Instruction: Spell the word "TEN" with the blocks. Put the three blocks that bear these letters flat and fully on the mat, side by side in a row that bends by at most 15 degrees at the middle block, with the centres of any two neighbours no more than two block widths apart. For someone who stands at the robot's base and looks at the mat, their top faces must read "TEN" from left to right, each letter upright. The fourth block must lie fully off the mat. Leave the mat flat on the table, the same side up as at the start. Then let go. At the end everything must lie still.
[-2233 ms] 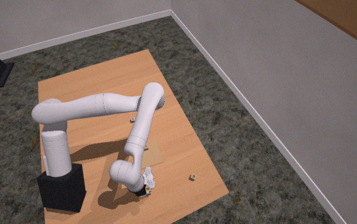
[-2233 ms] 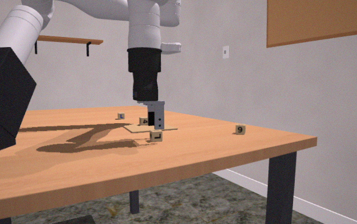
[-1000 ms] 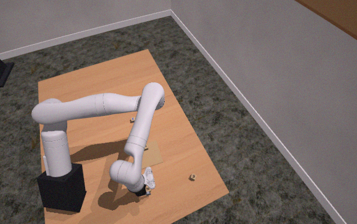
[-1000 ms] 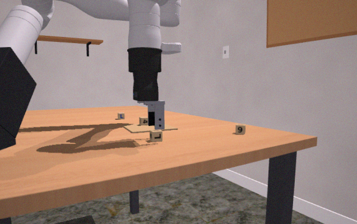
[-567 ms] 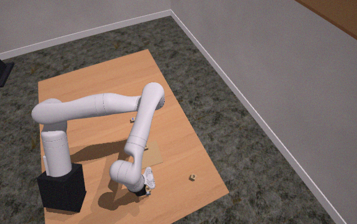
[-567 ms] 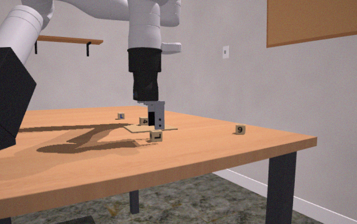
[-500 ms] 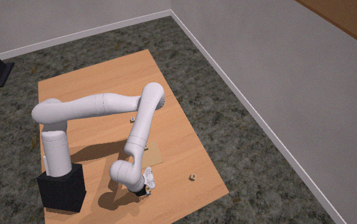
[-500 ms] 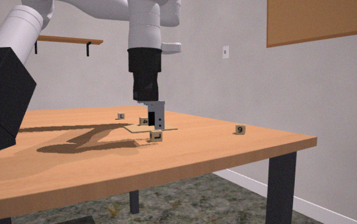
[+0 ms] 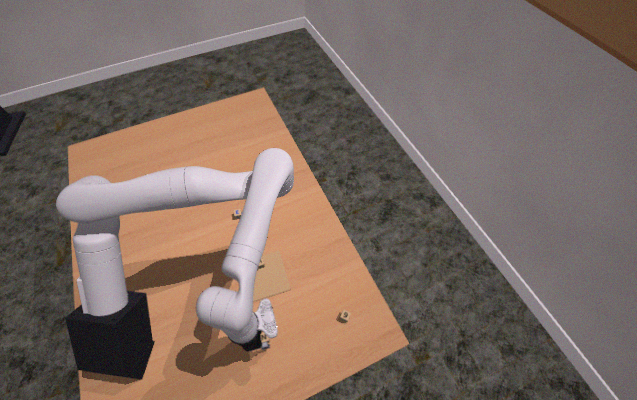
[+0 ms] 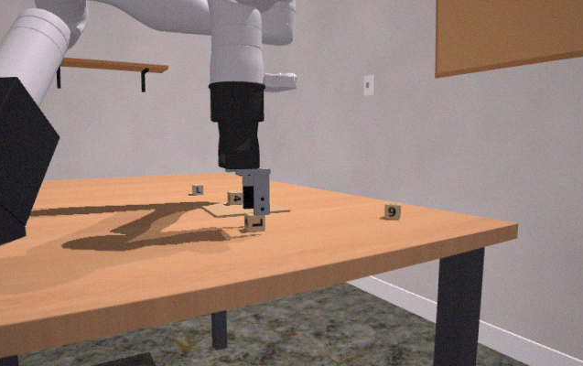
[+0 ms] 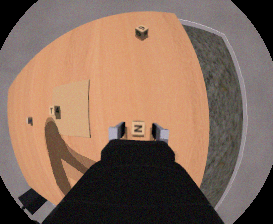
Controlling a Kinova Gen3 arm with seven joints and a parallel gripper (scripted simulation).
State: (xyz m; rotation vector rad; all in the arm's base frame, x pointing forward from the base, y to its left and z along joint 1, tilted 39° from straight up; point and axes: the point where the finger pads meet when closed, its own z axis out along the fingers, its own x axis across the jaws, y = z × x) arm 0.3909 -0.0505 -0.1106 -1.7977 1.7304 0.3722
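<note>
My gripper is now 10 mm short of the mat, 190 mm to the right of it and 40 mm above it.
</note>
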